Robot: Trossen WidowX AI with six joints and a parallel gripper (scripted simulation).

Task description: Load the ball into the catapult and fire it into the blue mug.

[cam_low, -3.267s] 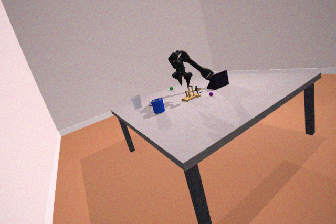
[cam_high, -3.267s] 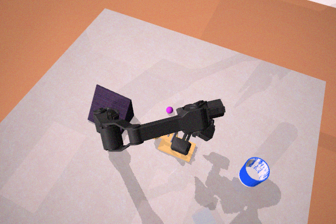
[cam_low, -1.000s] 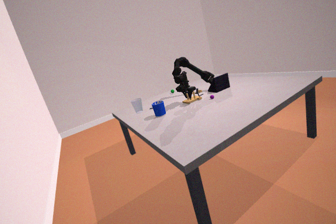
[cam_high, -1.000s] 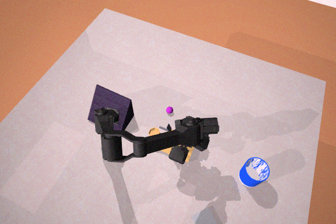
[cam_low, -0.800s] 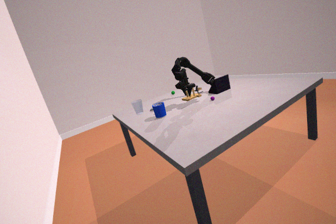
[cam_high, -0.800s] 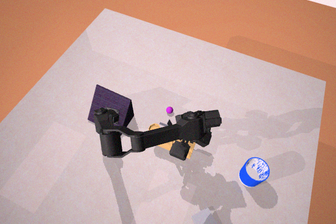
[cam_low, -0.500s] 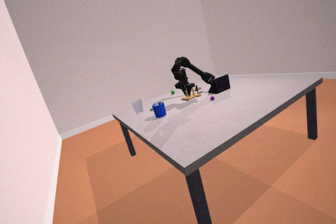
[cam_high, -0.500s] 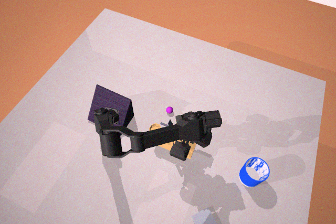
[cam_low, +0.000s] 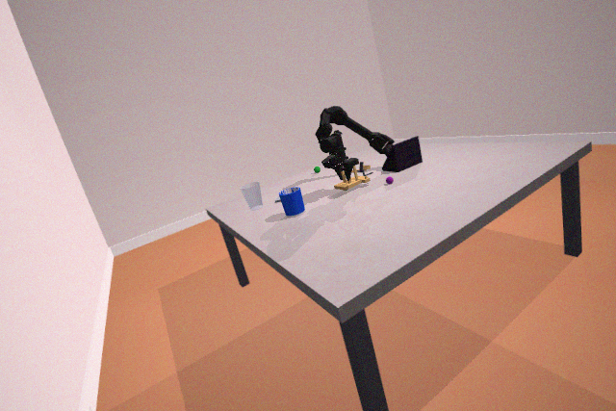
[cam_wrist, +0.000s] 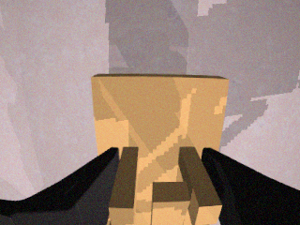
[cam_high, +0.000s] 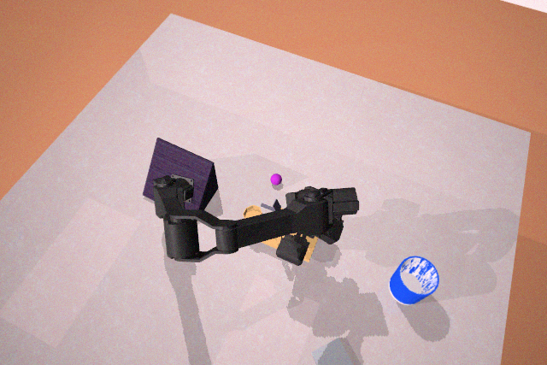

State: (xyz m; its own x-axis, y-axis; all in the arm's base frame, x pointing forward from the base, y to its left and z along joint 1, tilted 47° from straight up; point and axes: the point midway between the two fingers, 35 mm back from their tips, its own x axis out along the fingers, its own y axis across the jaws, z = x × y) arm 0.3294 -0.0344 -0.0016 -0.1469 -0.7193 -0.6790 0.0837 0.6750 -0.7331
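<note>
Right now my gripper tip is 110 mm past the purple ball, 160 mm to the right of it and 30 mm above it. The rest, counted from my gripper tip: blue mug: 280 mm ahead, 20 mm to the right, 20 mm below; wooden catapult: 60 mm behind, 20 mm to the left, 20 mm above; grey flat piece: 170 mm ahead, 250 mm to the right, 40 mm below.
</note>
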